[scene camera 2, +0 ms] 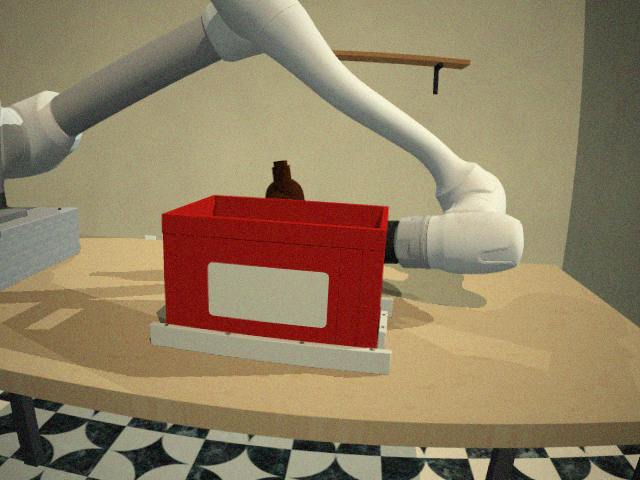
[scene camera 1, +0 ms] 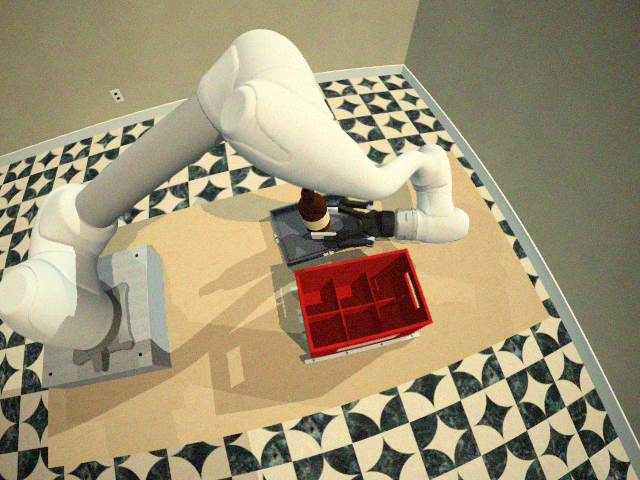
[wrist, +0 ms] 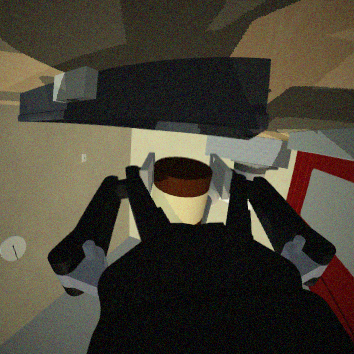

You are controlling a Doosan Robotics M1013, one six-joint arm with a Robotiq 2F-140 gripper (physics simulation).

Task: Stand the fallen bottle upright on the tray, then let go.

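Where they show: gripper, fingertip midpoint: (wrist: 182, 163); arm's base, link origin: (scene camera 1: 102, 323) (wrist: 251, 158).
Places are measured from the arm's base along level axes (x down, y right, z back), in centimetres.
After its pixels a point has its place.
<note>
The brown bottle (scene camera 1: 313, 206) @(x -8.3, y -8.6, z -62.8 cm) (scene camera 2: 283, 189) @(x -7.1, y -7.6, z -63.1 cm) (wrist: 182, 186) @(x 1.5, y -8.6, z -67.8 cm) with a cream label is nearly upright, its neck up and leaning slightly left in scene camera 2. My gripper (scene camera 1: 325, 222) @(x 3.3, y -10.6, z -63.4 cm) (wrist: 182, 163) @(x 3.3, y -10.6, z -63.4 cm) comes in level from the right and is shut on the bottle's lower part, one fingertip on each side. The dark tray (scene camera 1: 289, 245) @(x 9.5, y -9.2, z -55.3 cm) (wrist: 200, 95) @(x 8.5, y -4.7, z -77.7 cm) lies below the bottle. In the wrist view the bottle's round base shows near the tray's edge; whether they touch cannot be told. In scene camera 2 the crate hides the fingers, the bottle's lower part and the tray.
A red crate (scene camera 1: 369, 342) @(x 1.1, y 26.1, z -64.0 cm) (scene camera 2: 183, 279) @(x 0.7, y 24.4, z -52.9 cm) (wrist: 296, 185) @(x 1.6, y 6.1, z -55.7 cm) with compartments stands beside the tray, close to my gripper, with white strips (scene camera 2: 268, 349) @(x 8.3, y 27.3, z -64.1 cm) along its foot. The grey robot base block (scene camera 1: 157, 304) @(x 5.1, y -2.6, z -14.3 cm) (scene camera 2: 43, 242) @(x 4.5, y -5.0, z -14.5 cm) is at the left. A wooden shelf (scene camera 2: 403, 58) is on the wall.
</note>
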